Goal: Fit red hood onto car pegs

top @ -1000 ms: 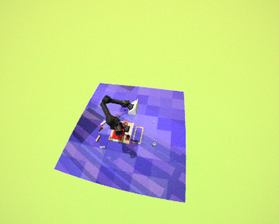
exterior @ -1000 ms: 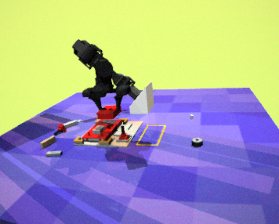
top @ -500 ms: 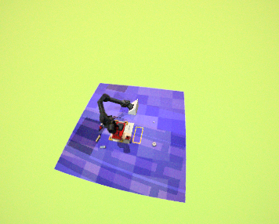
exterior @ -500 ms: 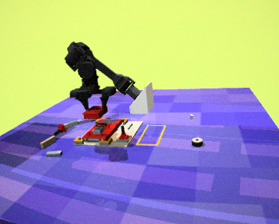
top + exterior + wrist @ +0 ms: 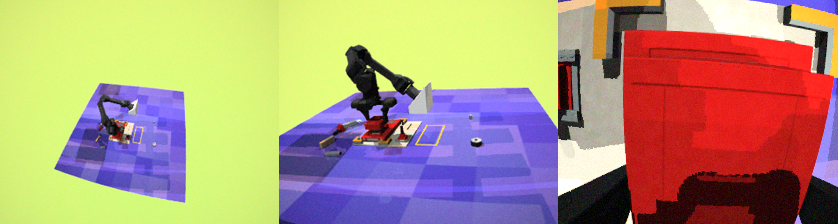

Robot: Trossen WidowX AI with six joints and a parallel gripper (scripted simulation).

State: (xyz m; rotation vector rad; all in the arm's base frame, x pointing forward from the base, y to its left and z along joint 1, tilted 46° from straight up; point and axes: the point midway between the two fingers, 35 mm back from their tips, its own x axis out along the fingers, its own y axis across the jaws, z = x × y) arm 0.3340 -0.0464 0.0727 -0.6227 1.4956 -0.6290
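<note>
Right now my gripper tip is right at the red hood. Round my gripper tip: small cube: 37 cm to the left, 21 cm behind, 6 cm below; wooden block: 20 cm to the right, 10 cm ahead, 5 cm below.
</note>
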